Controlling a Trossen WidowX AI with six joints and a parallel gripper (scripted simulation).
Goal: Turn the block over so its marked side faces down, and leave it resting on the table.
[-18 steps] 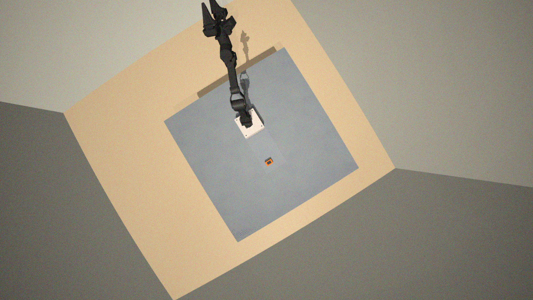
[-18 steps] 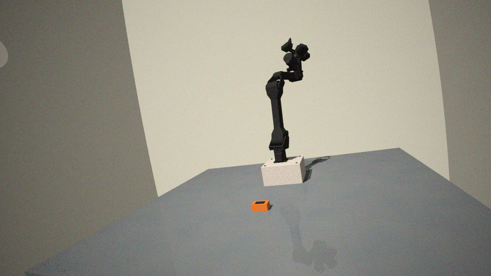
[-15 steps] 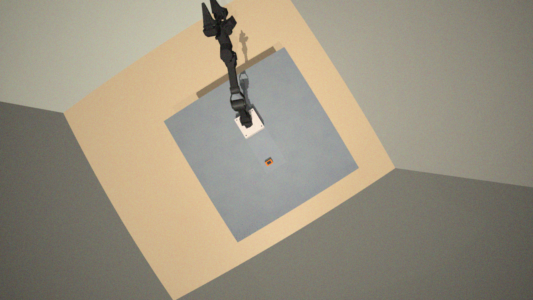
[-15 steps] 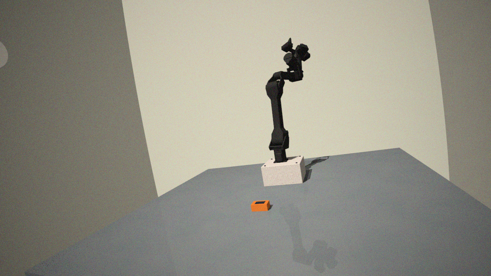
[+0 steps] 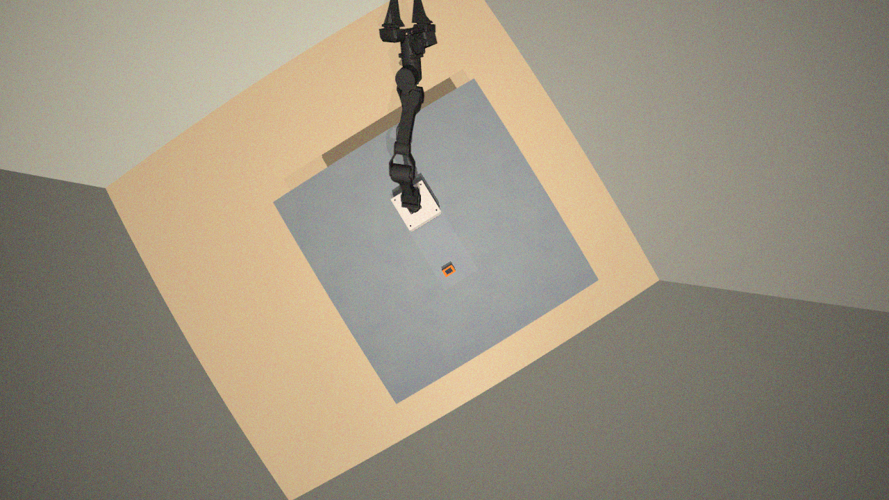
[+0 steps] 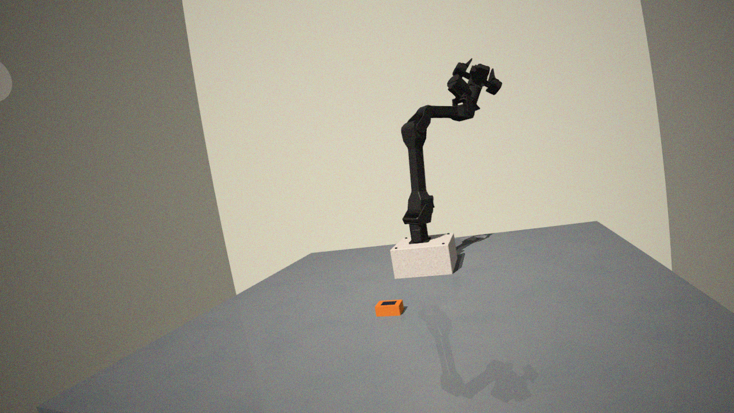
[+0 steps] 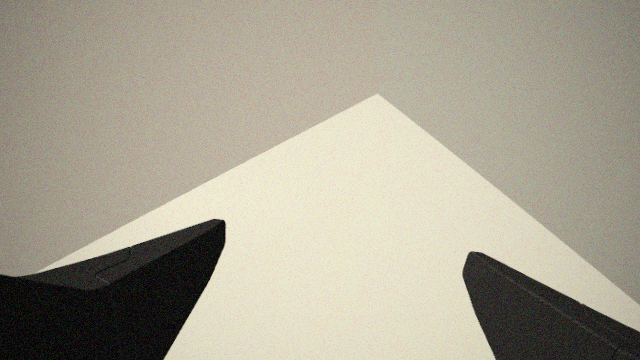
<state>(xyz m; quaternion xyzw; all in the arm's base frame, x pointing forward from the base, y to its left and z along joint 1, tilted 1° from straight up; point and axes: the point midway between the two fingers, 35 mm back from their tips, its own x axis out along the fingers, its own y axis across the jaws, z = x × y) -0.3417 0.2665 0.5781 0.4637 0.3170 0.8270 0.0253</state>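
Right now the orange block is 740 mm ahead of my gripper tip, 300 mm to the right of it and 670 mm below it.
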